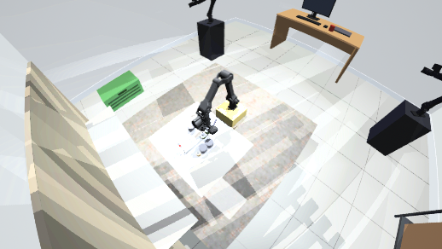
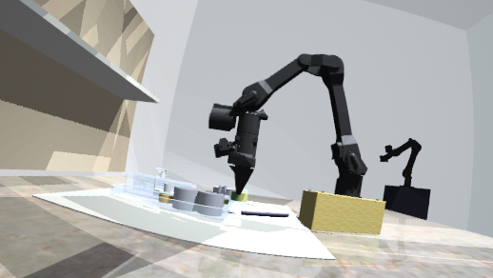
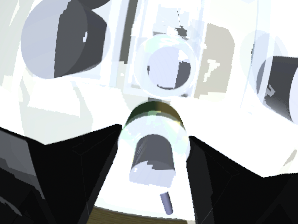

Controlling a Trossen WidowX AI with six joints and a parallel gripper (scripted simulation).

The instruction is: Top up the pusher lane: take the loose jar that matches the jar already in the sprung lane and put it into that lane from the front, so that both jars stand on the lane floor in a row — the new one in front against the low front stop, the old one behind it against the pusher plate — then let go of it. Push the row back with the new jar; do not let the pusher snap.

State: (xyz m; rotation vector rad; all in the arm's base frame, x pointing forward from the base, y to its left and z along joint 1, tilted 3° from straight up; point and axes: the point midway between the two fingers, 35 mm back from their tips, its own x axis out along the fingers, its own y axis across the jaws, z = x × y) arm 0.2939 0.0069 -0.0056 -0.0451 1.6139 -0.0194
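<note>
My gripper tip is now 80 mm past the black rod, 20 mm to the left of it and 50 mm above it. From my gripper tip the other things lie so: clear lane fixture: 190 mm ahead, 20 mm to the right, 30 mm below.
</note>
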